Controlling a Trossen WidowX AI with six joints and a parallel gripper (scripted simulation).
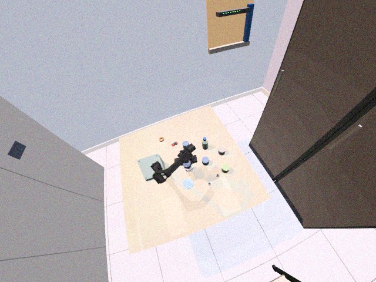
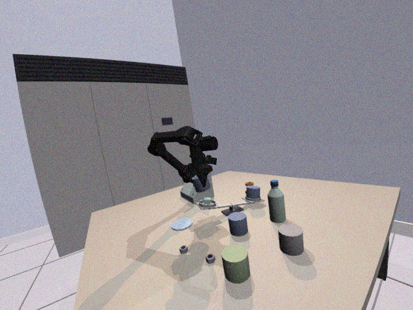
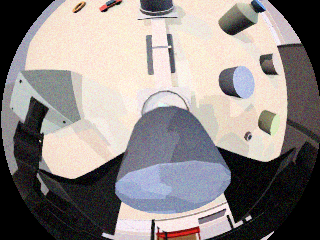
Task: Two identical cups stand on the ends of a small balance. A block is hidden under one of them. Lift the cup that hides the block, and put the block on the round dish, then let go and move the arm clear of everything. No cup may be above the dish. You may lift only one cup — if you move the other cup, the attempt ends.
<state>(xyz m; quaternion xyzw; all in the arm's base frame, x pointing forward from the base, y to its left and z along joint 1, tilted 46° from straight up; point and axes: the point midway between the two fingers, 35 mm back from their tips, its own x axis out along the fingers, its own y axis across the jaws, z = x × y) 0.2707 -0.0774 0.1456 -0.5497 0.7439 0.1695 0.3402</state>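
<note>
The pale teal block lies 8 cm below my gripper tip, 1 cm to the left of it and 1 cm ahead of it. Also, from my gripper tip: green bottle (27 cm ahead, 17 cm to the left, 6 cm below); then green cylinder (32 cm ahead, 17 cm to the right, 14 cm below); then round pale-blue dish (17 cm below, 10 cm to the right, 7 cm behind).
</note>
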